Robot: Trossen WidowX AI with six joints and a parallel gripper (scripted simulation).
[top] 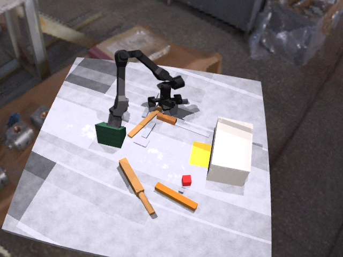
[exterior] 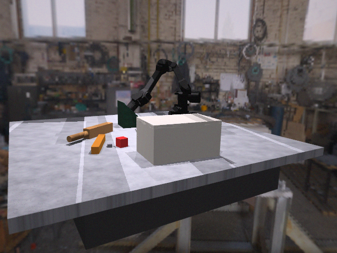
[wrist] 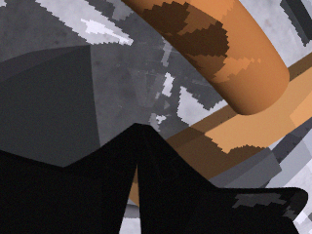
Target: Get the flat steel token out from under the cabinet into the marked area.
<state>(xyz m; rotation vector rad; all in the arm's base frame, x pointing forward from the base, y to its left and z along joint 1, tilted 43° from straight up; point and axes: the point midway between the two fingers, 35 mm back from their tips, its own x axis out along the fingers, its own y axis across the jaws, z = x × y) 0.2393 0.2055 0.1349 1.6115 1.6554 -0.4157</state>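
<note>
Right now my gripper tip is 40 mm short of the grey block, 10 mm to the right of it and 30 mm below it. Also, from my gripper tip: flat grey token: 400 mm ahead, 250 mm to the right, 10 mm below; then small dark tool: 40 mm ahead, 70 mm to the left; then flat orange stick: 80 mm behind, 90 mm to the right.
</note>
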